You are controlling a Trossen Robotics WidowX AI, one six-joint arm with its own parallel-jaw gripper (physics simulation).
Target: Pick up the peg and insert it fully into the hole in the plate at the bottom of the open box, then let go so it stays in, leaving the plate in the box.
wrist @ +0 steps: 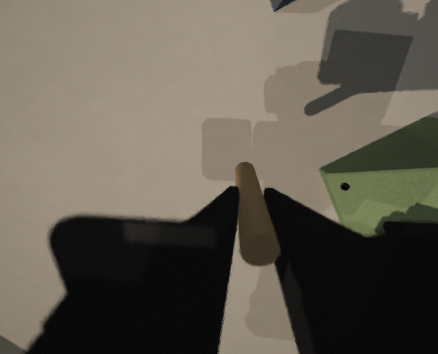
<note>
I see my gripper (250, 195) and a peg (258, 243).
</note>
